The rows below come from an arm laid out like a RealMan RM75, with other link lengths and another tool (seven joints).
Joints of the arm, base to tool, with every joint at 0 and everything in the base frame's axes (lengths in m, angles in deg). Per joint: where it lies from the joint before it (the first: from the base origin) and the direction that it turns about. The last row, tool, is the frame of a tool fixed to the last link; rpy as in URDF.
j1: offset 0.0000 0.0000 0.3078 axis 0 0 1
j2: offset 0.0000 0.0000 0.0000 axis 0 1 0
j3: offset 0.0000 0.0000 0.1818 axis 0 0 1
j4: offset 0.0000 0.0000 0.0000 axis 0 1 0
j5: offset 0.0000 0.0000 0.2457 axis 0 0 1
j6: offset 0.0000 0.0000 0.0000 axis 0 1 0
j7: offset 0.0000 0.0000 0.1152 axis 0 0 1
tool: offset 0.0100 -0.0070 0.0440 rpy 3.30 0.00 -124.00
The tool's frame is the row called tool.
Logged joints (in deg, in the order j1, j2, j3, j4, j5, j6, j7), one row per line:
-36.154 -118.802 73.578 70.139 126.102 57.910 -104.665
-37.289 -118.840 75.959 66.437 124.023 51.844 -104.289
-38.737 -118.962 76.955 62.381 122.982 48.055 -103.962
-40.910 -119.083 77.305 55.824 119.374 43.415 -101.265
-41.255 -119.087 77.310 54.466 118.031 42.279 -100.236
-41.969 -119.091 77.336 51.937 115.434 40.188 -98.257
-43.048 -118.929 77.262 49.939 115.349 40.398 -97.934
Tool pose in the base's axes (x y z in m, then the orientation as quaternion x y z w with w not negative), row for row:
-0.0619 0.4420 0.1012 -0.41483 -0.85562 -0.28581 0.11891
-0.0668 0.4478 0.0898 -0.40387 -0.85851 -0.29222 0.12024
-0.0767 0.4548 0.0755 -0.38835 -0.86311 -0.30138 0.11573
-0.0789 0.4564 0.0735 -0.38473 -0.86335 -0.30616 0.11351
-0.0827 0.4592 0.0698 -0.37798 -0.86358 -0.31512 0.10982
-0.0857 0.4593 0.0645 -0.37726 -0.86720 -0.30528 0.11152
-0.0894 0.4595 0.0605 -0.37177 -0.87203 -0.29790 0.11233
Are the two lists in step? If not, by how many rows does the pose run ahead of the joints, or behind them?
The pose runs 1 row ahead of the joints: the pose in row i belongs to the joints in row i + 1.
